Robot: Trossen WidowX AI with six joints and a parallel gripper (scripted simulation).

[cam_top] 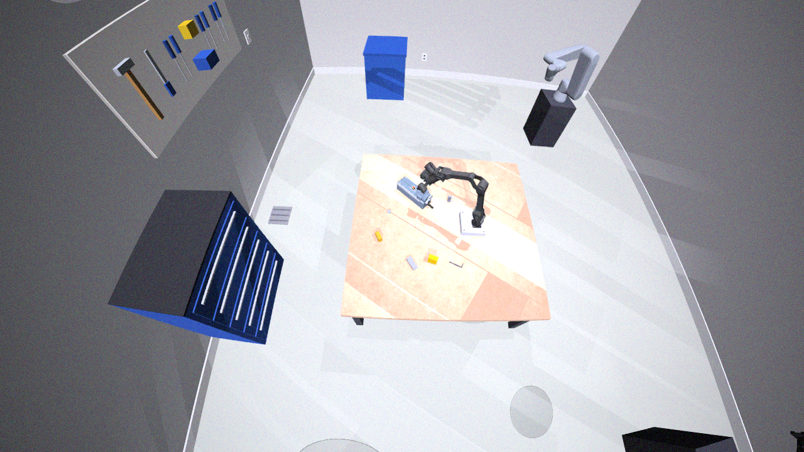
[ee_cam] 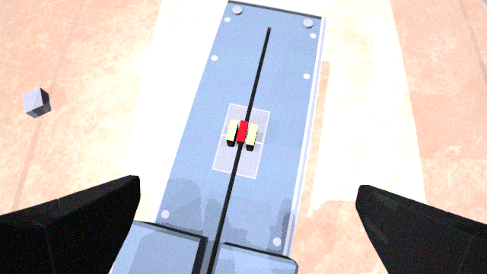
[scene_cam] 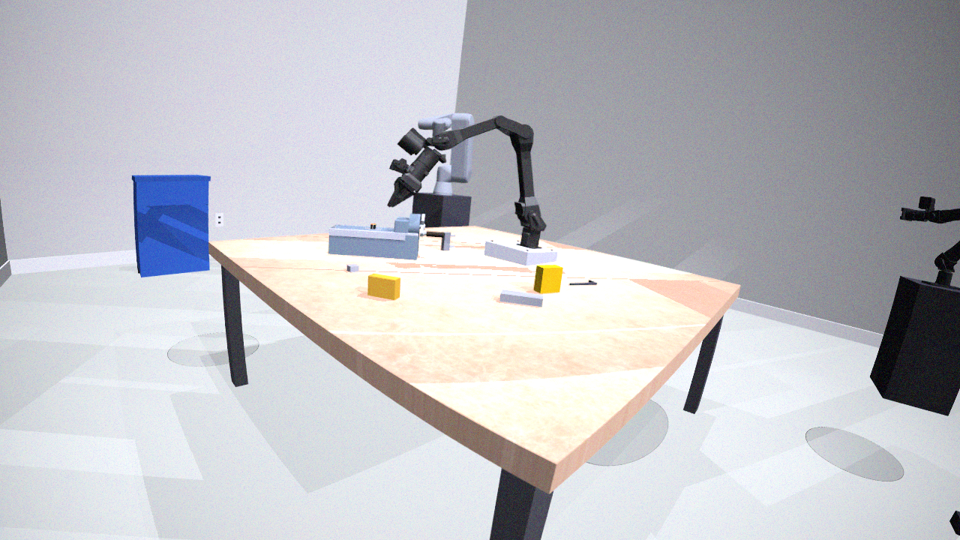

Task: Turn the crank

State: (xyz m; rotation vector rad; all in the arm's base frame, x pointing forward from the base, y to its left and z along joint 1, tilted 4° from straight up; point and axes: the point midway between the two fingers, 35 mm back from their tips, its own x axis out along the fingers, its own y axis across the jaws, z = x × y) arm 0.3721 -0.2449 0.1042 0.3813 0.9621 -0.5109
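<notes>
Now: gripper tip 11 cm to the right of the crank, 6 cm past it and 6 cm above it. Also, from my gripper tip: red pointer 6 cm below, 4 cm ahead, 2 cm to the right; grey cube 22 cm ahead, 13 cm to the left, 13 cm below; dark brown handle 13 cm to the left, 7 cm below, 7 cm behind.
</notes>
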